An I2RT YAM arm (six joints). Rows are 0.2 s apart.
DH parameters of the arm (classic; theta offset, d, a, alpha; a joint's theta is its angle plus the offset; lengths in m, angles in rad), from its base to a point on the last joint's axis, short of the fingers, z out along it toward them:
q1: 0 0.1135 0.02 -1.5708
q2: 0 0 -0.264 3.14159
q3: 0.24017 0 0.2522 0
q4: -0.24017 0 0.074 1.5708
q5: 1.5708 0 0 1.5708
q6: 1.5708 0.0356 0 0
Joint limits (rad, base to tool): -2.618..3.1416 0..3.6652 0..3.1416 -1.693..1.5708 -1.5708..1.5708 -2.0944..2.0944
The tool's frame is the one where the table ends.
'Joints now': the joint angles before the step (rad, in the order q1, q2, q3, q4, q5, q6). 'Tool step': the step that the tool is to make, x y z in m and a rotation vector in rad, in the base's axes. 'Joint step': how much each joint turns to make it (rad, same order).
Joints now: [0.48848, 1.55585, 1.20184, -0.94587, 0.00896, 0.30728]
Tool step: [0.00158, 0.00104, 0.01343, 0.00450, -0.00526, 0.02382]
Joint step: [-0.00036, -0.00001, 0.05265, -0.04579, -0.00800, -0.02287]
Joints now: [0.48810, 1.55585, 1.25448, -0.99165, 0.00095, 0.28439]
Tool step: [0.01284, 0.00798, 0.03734, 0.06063, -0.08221, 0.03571]
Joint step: [0.00037, 0.01832, 0.15223, -0.03319, -0.02556, -0.02861]
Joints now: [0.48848, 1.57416, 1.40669, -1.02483, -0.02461, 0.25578]
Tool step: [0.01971, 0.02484, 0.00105, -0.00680, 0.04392, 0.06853]
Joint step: [0.03434, 0.12970, 0.14953, -0.06256, -0.02631, -0.02670]
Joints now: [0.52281, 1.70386, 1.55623, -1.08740, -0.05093, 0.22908]
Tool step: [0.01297, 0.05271, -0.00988, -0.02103, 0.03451, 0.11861]
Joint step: [0.10224, 0.17165, 0.17697, -0.04652, -0.00610, -0.01527]
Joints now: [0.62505, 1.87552, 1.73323, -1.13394, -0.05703, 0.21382]
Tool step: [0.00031, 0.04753, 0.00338, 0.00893, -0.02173, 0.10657]
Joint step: [0.09346, 0.11981, 0.17553, -0.03397, 0.00228, -0.01450]
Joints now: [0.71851, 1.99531, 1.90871, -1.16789, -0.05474, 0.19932]
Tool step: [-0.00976, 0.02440, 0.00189, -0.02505, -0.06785, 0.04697]
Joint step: [0.06448, 0.02861, 0.04463, 0.01642, 0.06676, -0.00456]
